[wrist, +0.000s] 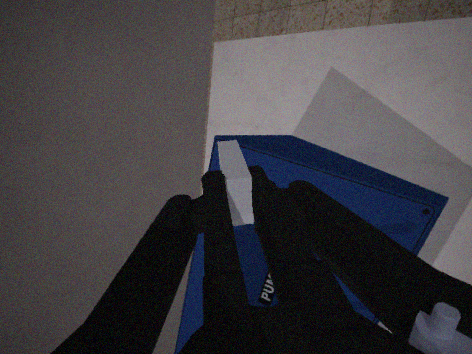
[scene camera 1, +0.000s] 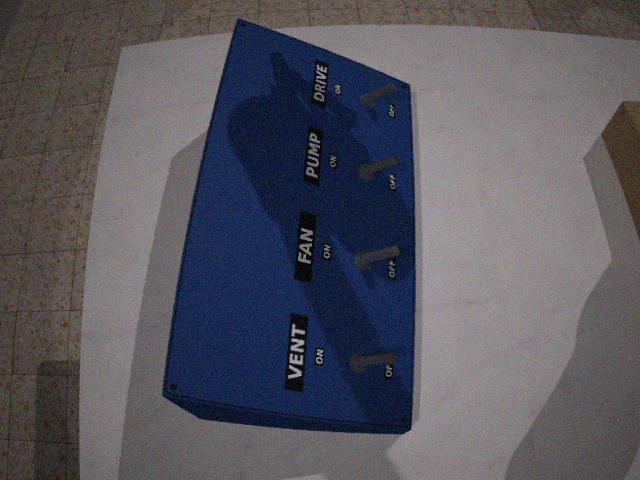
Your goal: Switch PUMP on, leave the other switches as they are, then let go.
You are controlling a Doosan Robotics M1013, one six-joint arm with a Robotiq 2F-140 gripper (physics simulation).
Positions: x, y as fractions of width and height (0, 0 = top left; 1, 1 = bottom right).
Scene:
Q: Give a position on a blue switch panel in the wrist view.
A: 0.86, 0.60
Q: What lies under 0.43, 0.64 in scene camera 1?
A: A blue switch panel.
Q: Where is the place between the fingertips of the gripper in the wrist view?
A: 0.48, 0.45

